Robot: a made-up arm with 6 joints.
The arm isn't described. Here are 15 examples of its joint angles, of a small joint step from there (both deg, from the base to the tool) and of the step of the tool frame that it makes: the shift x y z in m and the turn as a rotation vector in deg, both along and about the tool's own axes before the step.
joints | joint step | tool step
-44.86 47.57 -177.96 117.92 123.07 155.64 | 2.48 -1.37 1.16 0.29 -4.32 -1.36 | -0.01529 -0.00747 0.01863 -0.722 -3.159 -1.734
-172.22 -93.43 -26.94 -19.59 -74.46 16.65 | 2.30 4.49 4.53 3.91 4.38 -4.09 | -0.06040 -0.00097 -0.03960 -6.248 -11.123 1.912
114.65 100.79 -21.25 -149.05 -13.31 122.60 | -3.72 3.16 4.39 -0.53 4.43 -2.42 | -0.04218 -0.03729 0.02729 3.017 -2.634 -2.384
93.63 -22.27 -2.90 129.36 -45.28 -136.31 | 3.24 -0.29 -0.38 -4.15 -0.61 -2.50 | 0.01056 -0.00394 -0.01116 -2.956 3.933 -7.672
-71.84 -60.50 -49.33 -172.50 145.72 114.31 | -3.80 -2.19 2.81 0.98 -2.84 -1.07 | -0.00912 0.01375 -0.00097 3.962 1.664 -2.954
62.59 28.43 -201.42 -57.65 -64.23 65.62 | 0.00 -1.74 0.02 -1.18 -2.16 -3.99 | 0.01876 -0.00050 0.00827 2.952 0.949 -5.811
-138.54 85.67 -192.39 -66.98 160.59 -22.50 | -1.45 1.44 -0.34 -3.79 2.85 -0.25 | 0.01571 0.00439 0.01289 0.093 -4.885 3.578
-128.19 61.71 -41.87 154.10 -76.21 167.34 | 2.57 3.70 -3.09 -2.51 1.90 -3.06 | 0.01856 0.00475 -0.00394 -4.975 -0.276 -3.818
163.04 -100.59 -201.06 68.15 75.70 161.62 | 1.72 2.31 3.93 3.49 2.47 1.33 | 0.02573 -0.06924 0.00863 -2.071 2.690 8.147
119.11 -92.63 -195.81 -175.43 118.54 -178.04 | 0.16 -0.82 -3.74 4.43 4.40 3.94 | -0.00127 0.00526 0.05048 -3.337 9.195 2.030
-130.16 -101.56 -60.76 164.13 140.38 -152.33 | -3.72 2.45 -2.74 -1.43 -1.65 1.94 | -0.02476 -0.01141 -0.00432 2.797 -3.454 4.976
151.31 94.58 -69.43 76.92 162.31 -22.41 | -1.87 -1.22 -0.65 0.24 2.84 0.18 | -0.00925 -0.01920 0.00966 -0.064 -3.450 -2.247
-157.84 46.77 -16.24 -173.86 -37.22 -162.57 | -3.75 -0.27 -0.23 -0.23 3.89 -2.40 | 0.00692 -0.00236 0.00022 4.354 3.094 -1.058
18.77 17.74 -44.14 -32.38 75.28 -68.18 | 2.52 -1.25 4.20 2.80 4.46 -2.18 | 0.02895 -0.02469 0.02061 6.389 -1.319 -4.439
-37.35 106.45 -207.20 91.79 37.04 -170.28 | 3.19 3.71 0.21 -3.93 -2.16 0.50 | 0.02658 -0.06190 0.01959 5.280 0.094 0.011
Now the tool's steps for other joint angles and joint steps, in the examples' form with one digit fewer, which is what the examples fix.
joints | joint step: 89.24 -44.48 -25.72 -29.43 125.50 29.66 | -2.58 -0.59 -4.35 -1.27 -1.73 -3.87
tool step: -0.0013 0.0421 -0.0193 4.17 3.19 0.21
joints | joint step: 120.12 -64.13 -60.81 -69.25 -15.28 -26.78 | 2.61 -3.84 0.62 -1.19 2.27 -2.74
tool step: 0.0071 0.0278 -0.0223 -2.43 -0.38 -2.95
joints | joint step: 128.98 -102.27 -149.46 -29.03 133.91 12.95 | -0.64 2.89 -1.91 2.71 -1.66 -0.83
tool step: 0.0110 -0.0257 0.0055 1.36 0.80 -3.26
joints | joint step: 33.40 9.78 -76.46 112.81 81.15 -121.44 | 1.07 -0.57 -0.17 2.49 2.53 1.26
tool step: 0.0093 -0.0074 0.0156 2.13 3.71 1.26
